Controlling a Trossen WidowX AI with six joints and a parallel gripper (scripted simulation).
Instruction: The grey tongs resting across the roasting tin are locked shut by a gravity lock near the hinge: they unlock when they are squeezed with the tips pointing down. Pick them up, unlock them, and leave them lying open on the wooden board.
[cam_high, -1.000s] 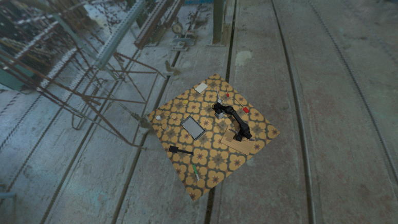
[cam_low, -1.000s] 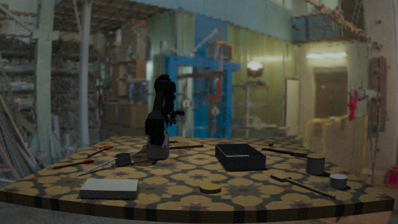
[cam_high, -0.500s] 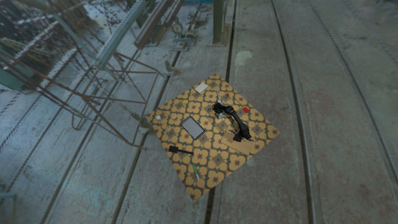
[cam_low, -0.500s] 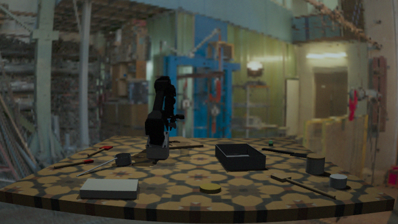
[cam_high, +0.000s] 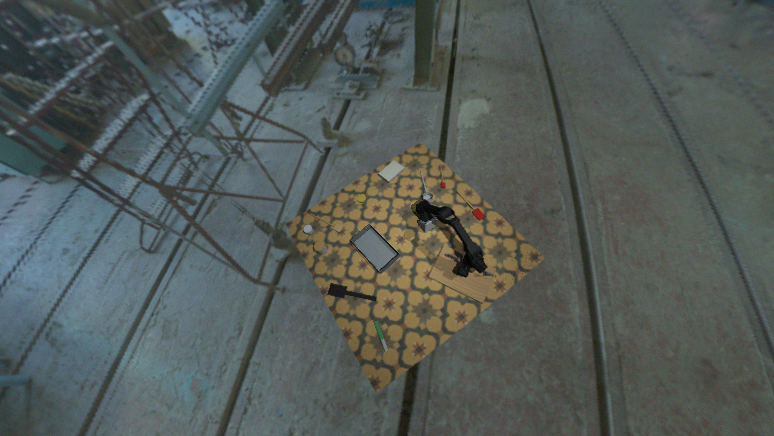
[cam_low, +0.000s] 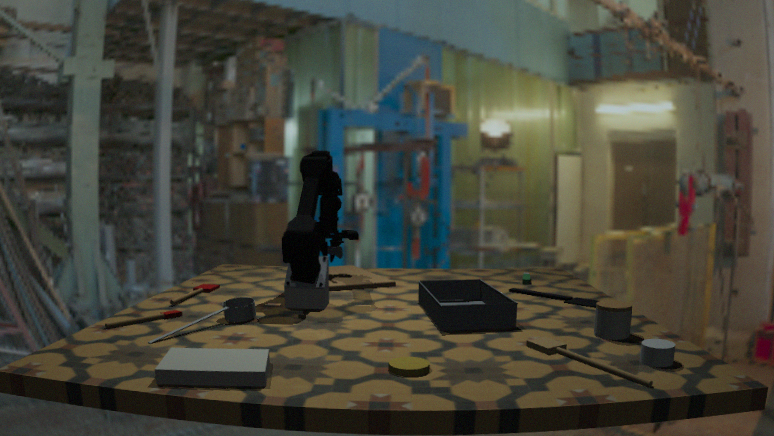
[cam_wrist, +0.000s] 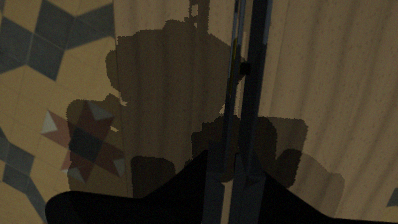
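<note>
My gripper tip is 30 mm short of the wooden board, 20 mm to the right of it and 50 mm above it. Round my gripper tip: yellow disc: 360 mm ahead, 820 mm to the right, 50 mm below; black spatula: 720 mm ahead, 200 mm to the right, 60 mm below; roasting tin: 440 mm ahead, 390 mm to the right, 30 mm below.
</note>
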